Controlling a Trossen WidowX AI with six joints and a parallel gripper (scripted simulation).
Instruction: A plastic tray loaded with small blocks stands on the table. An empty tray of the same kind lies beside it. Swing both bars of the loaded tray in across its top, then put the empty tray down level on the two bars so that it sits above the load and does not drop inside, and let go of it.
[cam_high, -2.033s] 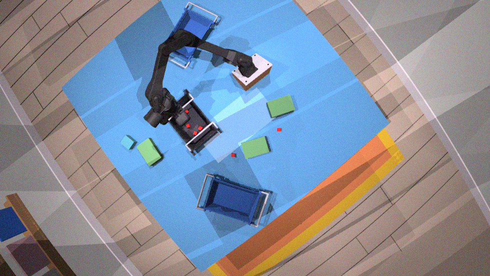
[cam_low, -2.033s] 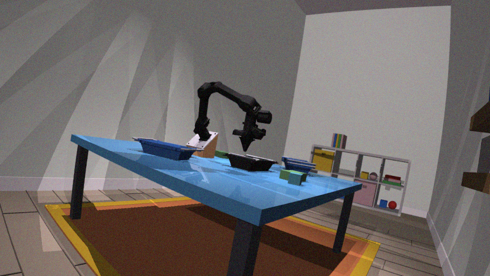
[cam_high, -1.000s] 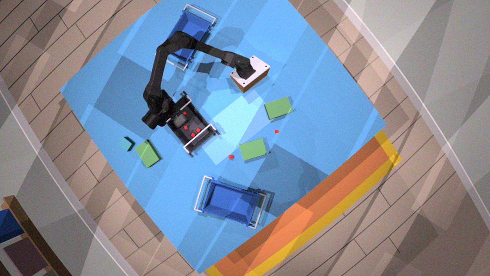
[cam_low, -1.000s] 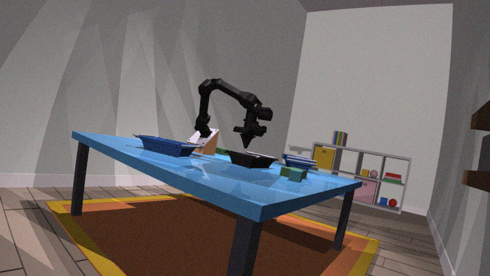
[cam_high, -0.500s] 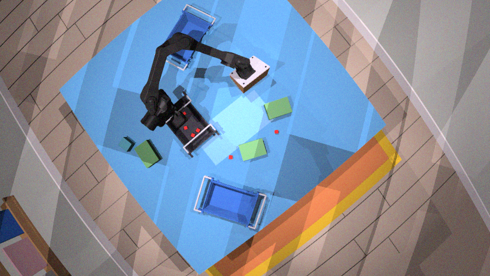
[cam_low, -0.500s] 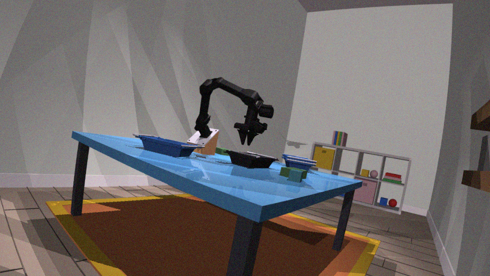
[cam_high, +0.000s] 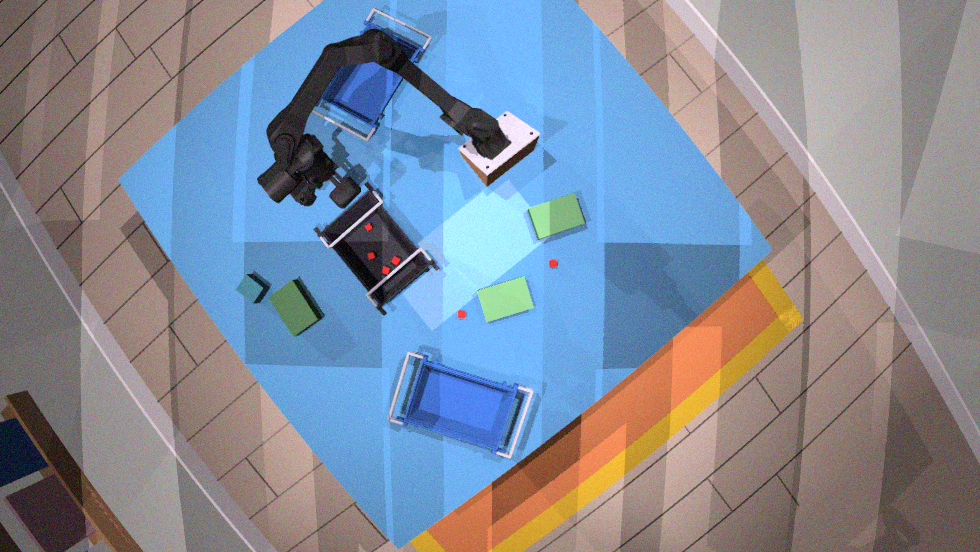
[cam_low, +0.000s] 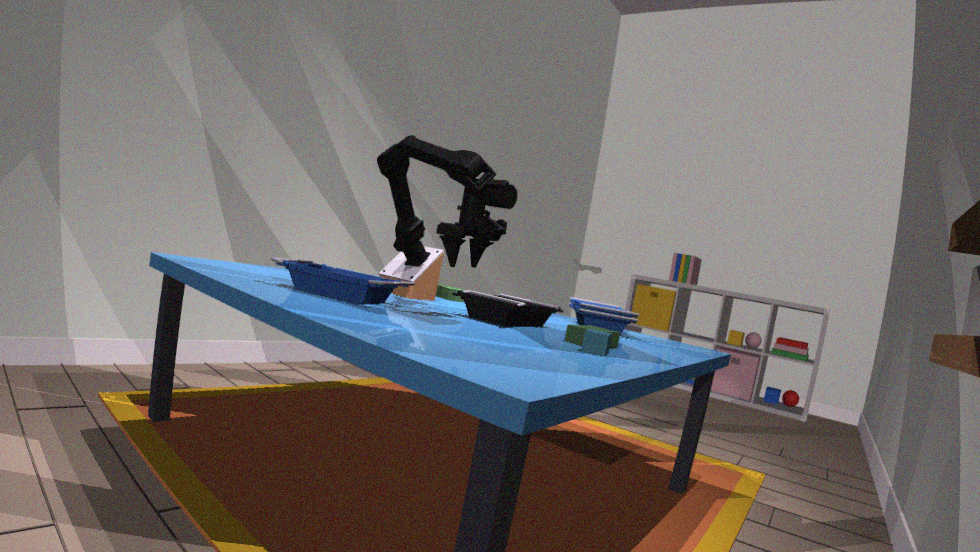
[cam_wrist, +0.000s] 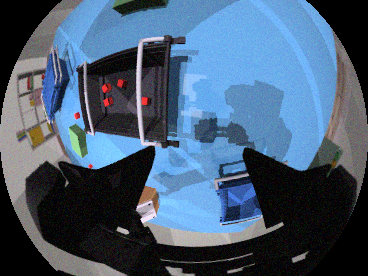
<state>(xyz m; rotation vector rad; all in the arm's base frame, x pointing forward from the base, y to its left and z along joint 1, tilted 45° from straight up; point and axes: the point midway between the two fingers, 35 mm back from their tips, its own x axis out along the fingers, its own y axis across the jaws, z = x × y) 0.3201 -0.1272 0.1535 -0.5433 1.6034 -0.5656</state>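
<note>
Now: gripper tip 230 mm past the blue plastic tray, 170 mm to the left of it and 80 mm above it. Also, from my gripper tip: teal cube (370 mm ahead, 100 mm below, 20 mm to the left).
</note>
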